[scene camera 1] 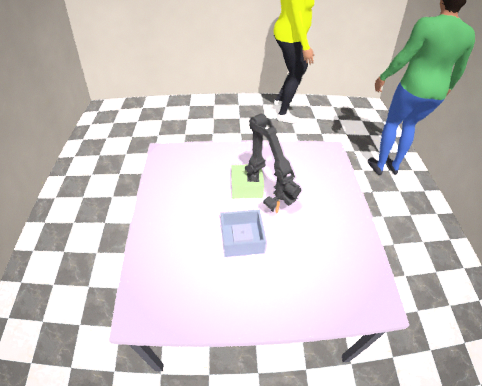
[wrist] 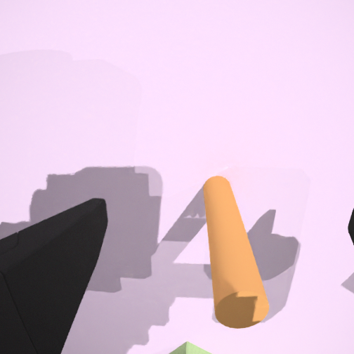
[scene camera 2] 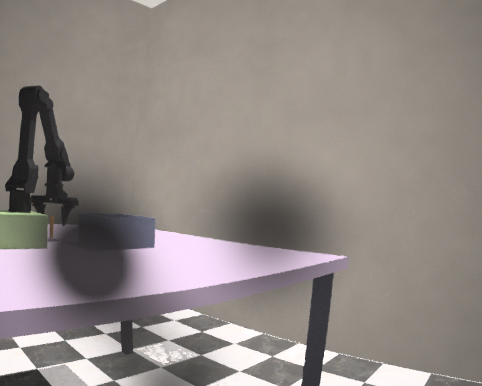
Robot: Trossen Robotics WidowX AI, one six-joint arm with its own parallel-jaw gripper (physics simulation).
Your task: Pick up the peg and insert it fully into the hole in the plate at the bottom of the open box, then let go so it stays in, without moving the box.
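Places are measured from the arm's base along level axes (x back, y right, z up), in millimetres.
Pixels of known places: gripper, fingertip midpoint: (scene camera 1: 278,207) (scene camera 2: 53,224); arm's base, origin of the base link: (scene camera 1: 253,177) (scene camera 2: 19,211).
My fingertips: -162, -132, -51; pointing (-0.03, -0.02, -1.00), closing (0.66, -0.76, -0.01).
For each thing: its top centre in the pictures, then the offset to it from my fingertips, as dx, dy, dz.
- orange peg, middle of its top: (scene camera 2: 51,215) (scene camera 1: 278,201) +8, +5, +34
- open blue-grey box, middle of its top: (scene camera 2: 116,215) (scene camera 1: 242,226) -169, +187, +52
- pale plate, middle of its top: (scene camera 1: 242,231) -169, +187, +15
The orange peg (scene camera 1: 277,207) (scene camera 2: 51,227) (wrist: 231,245) stands upright on the table, apart from the box. My gripper (scene camera 1: 281,202) (scene camera 2: 52,217) (wrist: 233,215) is open above the table, with nothing gripped. In the wrist view the peg shows between the two widely spaced fingers, and the right finger is mostly cut off by the edge. In scene camera 2 the peg's top is near fingertip height. The open blue-grey box (scene camera 1: 244,248) (scene camera 2: 142,233) stands apart from the gripper. Inside it lies the pale plate (scene camera 1: 237,237) with a small dark hole near its middle.
A light green block (scene camera 1: 241,189) (scene camera 2: 25,232) (wrist: 187,348) stands by the arm's base, close to the peg and behind the box in scene camera 1. The box's raised walls surround the plate. Dark blurs cover part of scene camera 2. Two people stand beyond the pink table (scene camera 1: 310,300).
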